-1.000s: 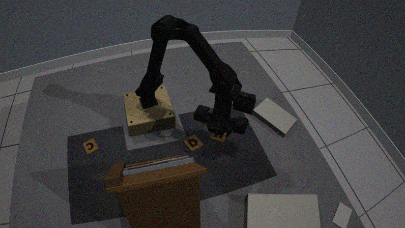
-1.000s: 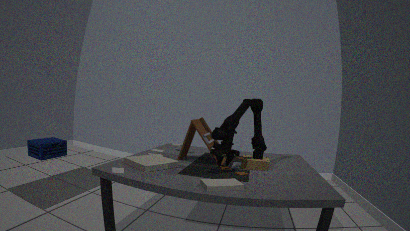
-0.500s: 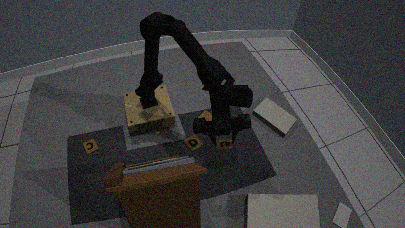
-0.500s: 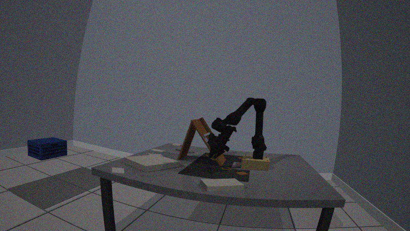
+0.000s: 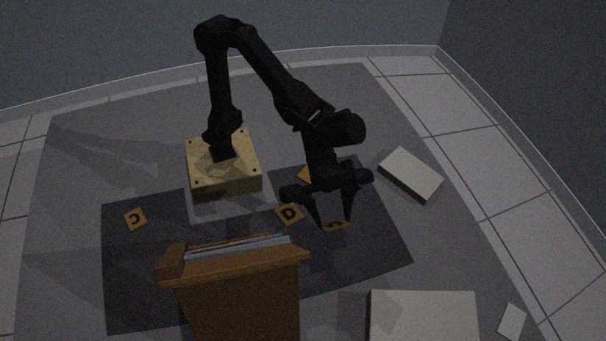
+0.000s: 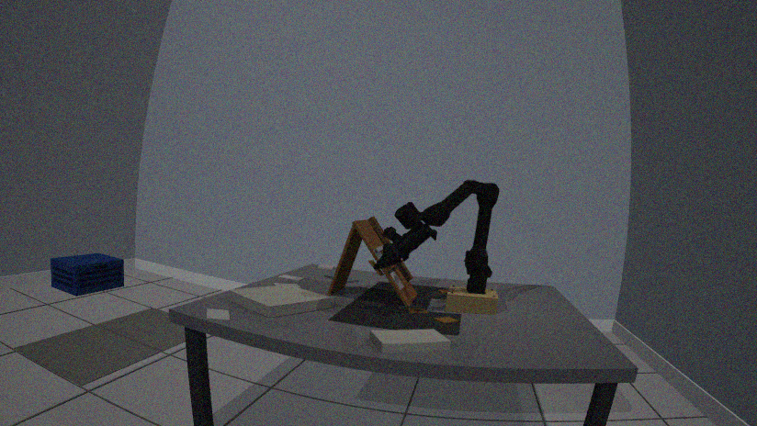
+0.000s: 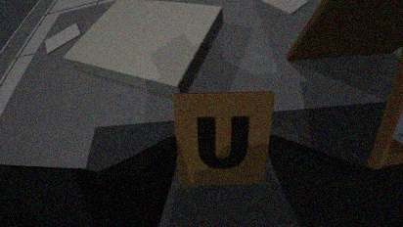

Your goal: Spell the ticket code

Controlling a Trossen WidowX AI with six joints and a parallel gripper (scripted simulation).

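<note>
Now: the white ticket 17 cm to the right of my gripper tip, 6 cm below it and 6 cm behind it. Also, from my gripper tip: pale slab (36 cm to the left, 13 cm below, 13 cm behind); then letter tile (right at my gripper tip).
</note>
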